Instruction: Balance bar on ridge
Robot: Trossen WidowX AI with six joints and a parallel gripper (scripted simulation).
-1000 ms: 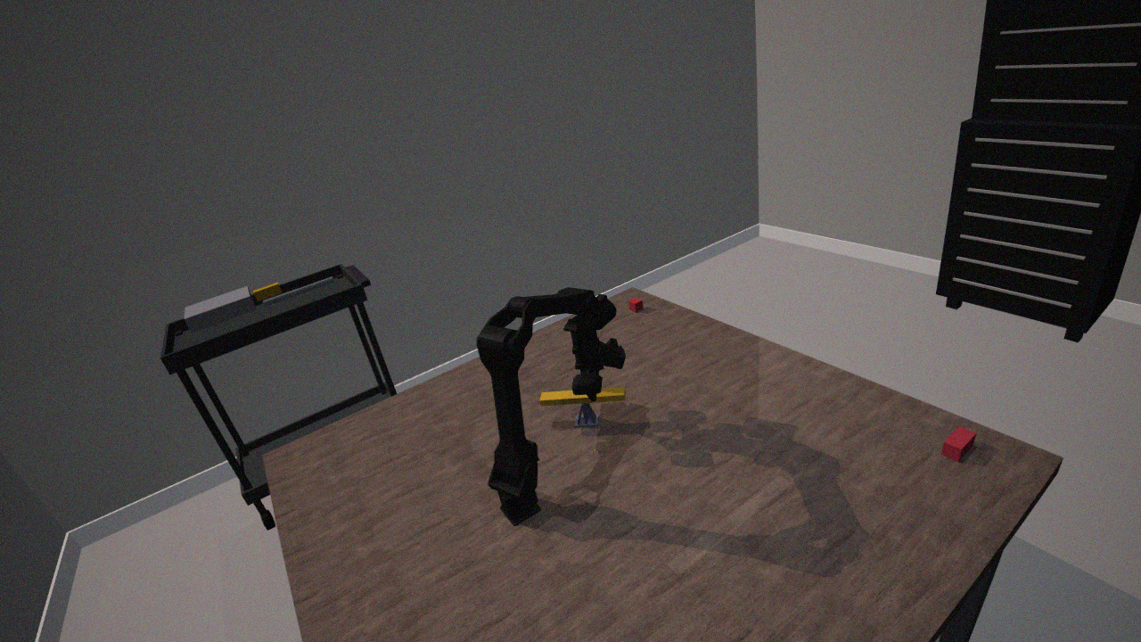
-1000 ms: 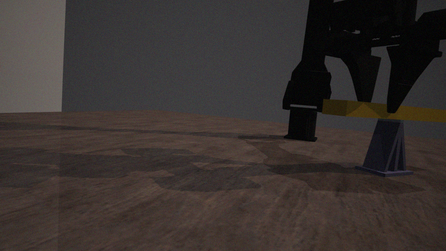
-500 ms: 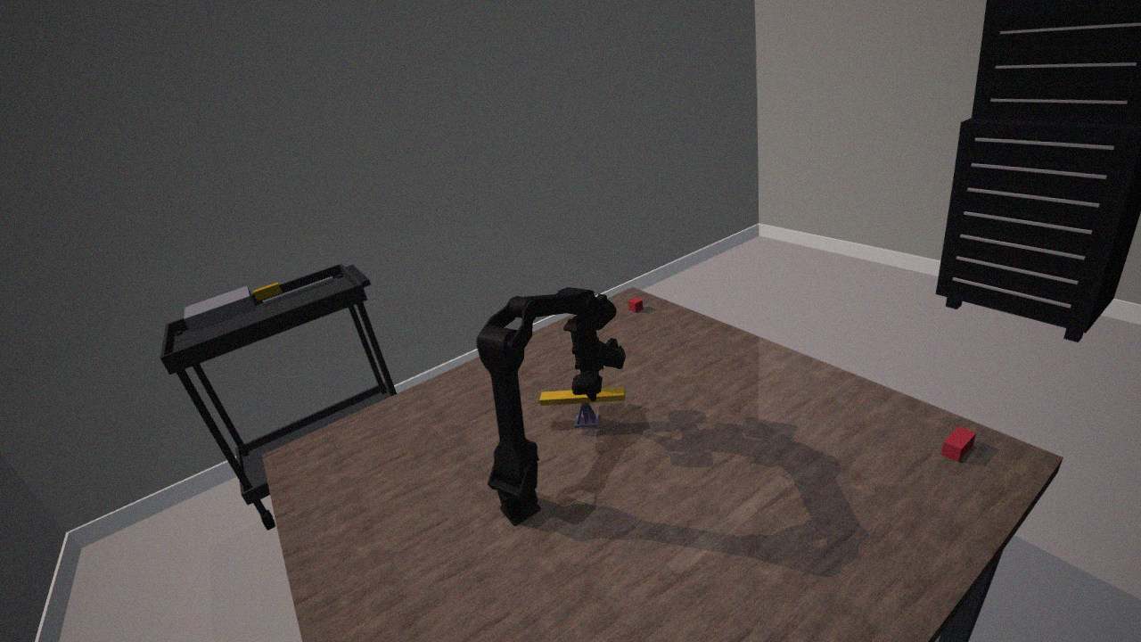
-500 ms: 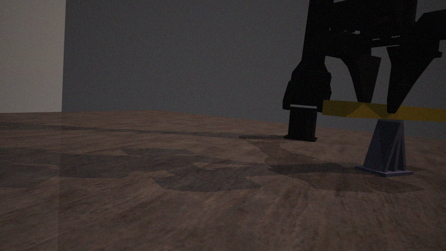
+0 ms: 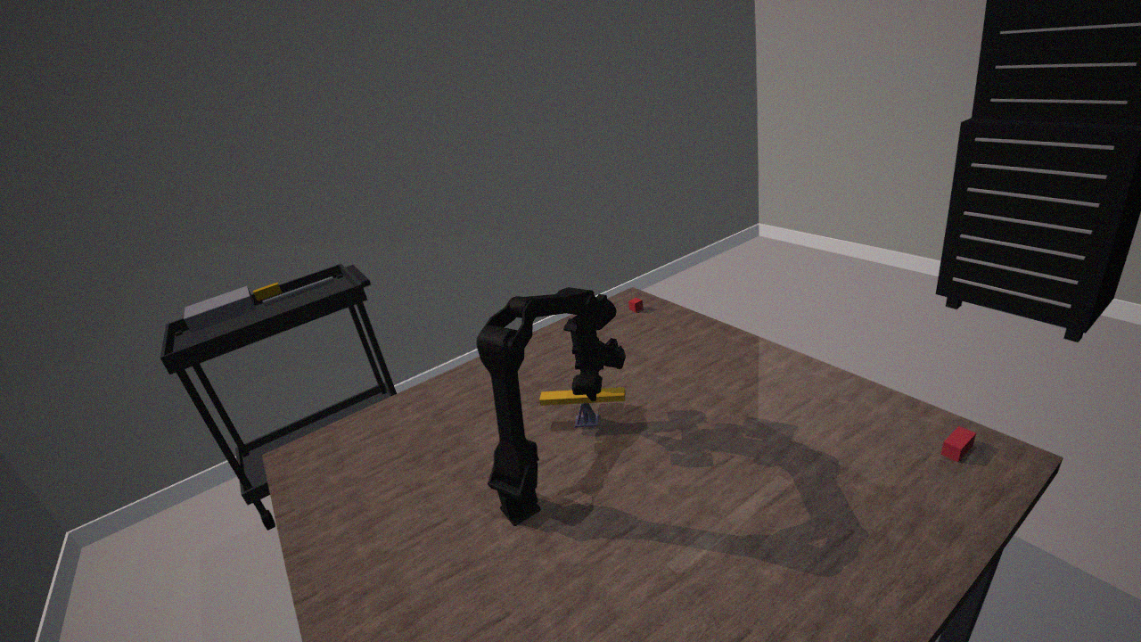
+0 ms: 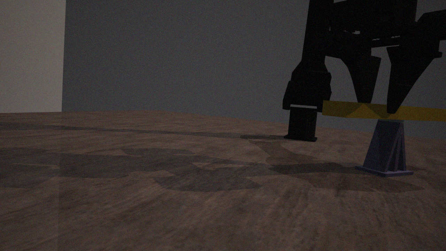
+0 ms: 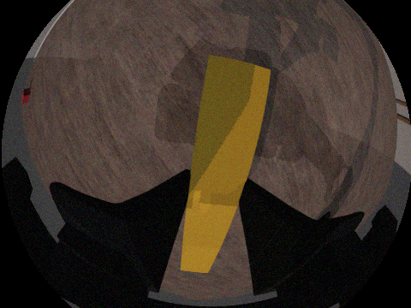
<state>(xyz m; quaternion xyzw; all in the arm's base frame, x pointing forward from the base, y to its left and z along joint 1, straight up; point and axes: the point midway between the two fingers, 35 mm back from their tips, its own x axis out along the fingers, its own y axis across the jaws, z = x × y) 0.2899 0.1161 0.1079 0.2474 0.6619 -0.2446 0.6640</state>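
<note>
Right now my gripper tip is 2 cm to the right of the yellow bar and 2 cm past it. Round my gripper tip: small red cube 45 cm ahead, 38 cm to the left, 6 cm below.
</note>
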